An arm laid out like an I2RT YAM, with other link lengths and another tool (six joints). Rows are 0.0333 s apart.
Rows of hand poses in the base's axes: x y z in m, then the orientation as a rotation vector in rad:
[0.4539 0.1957 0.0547 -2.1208 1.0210 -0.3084]
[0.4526 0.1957 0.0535 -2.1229 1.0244 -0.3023]
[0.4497 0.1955 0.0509 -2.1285 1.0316 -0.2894]
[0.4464 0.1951 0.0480 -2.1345 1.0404 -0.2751]
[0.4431 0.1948 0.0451 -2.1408 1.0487 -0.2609]
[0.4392 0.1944 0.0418 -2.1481 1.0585 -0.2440]
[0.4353 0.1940 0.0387 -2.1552 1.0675 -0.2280]
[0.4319 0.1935 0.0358 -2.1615 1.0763 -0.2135]
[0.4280 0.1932 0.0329 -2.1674 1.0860 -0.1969]
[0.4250 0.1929 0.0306 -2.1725 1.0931 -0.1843]
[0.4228 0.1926 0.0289 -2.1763 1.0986 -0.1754]
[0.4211 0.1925 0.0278 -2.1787 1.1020 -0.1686]
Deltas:
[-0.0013 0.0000 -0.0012 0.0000 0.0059 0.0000]
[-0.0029 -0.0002 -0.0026 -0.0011 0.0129 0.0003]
[-0.0033 -0.0004 -0.0029 -0.0012 0.0146 -0.0003]
[-0.0033 -0.0003 -0.0029 -0.0015 0.0144 0.0000]
[-0.0039 -0.0004 -0.0033 -0.0017 0.0171 0.0000]
[-0.0039 -0.0004 -0.0031 -0.0019 0.0161 0.0003]
[-0.0034 -0.0005 -0.0029 -0.0018 0.0148 -0.0002]
[-0.0039 -0.0003 -0.0029 -0.0010 0.0163 -0.0004]
[-0.0030 -0.0003 -0.0023 -0.0013 0.0125 0.0000]
[-0.0022 -0.0003 -0.0017 -0.0012 0.0091 -0.0002]
[-0.0017 -0.0001 -0.0011 -0.0003 0.0064 0.0002]

